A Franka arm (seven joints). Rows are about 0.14 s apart.
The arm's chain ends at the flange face. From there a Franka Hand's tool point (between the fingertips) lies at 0.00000 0.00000 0.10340 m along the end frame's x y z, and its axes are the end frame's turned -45 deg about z.
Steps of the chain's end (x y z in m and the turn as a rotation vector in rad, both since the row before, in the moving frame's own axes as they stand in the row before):
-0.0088 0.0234 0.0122 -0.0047 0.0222 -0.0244
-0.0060 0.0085 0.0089 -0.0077 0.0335 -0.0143
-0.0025 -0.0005 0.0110 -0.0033 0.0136 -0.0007
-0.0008 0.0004 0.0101 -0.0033 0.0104 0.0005
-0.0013 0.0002 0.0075 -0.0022 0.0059 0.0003
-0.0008 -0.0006 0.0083 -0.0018 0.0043 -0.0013
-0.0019 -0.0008 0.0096 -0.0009 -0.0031 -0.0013
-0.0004 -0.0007 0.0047 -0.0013 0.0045 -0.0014
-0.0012 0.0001 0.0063 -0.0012 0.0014 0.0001
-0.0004 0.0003 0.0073 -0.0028 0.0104 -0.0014
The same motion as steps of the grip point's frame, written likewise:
-0.0215 0.0123 0.0122 -0.0190 0.0124 -0.0244
-0.0083 0.0048 0.0088 -0.0291 0.0182 -0.0143
-0.0007 -0.0009 0.0110 -0.0120 0.0073 -0.0007
-0.0003 0.0007 0.0101 -0.0097 0.0050 0.0005
-0.0008 -0.0002 0.0075 -0.0057 0.0026 0.0003
0.0000 -0.0005 0.0083 -0.0043 0.0018 -0.0013
-0.0011 -0.0021 0.0096 0.0016 -0.0028 -0.0013
0.0004 -0.0004 0.0047 -0.0041 0.0023 -0.0014
-0.0009 -0.0006 0.0063 -0.0018 0.0001 0.0001
0.0001 0.0009 0.0073 -0.0093 0.0054 -0.0014

